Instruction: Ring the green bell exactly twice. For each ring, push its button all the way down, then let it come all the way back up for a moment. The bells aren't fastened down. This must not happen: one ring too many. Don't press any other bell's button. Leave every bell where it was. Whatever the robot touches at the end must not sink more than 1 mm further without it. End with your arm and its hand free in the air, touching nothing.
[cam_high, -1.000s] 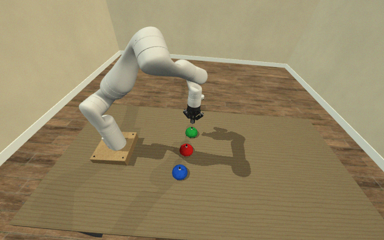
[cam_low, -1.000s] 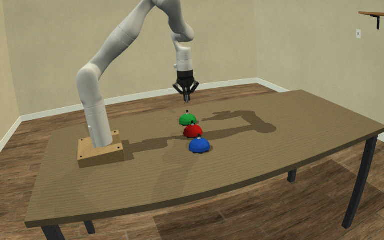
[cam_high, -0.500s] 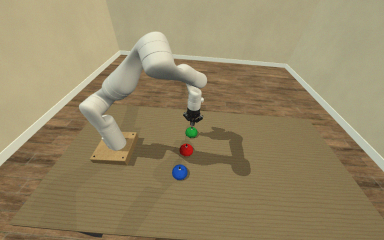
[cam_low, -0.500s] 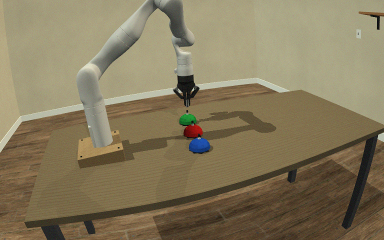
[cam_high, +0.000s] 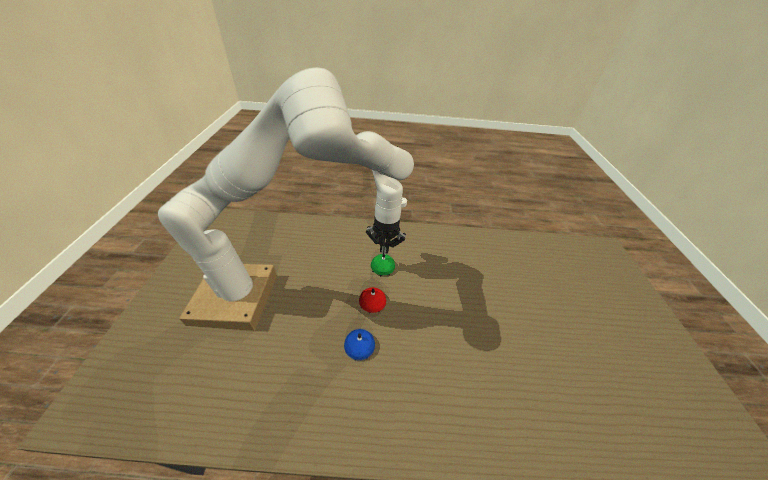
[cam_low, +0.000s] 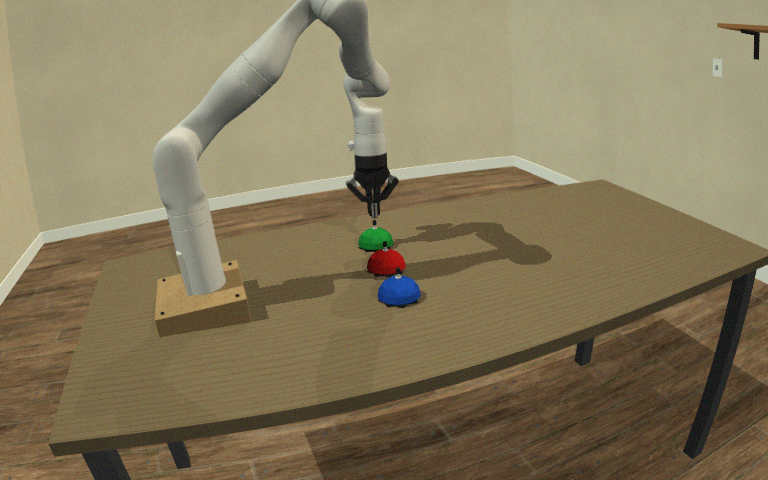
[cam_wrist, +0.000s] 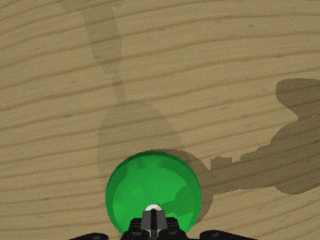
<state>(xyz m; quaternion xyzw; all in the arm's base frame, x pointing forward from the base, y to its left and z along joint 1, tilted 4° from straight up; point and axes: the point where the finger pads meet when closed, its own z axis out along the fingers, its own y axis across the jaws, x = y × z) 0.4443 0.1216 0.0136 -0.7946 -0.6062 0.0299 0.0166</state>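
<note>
Now: hand 50 mm above the green bell. From my hand the other things lie so: red bell: 140 mm to the right, 50 mm below, 40 mm behind; blue bell: 280 mm to the right, 80 mm behind, 50 mm below.
</note>
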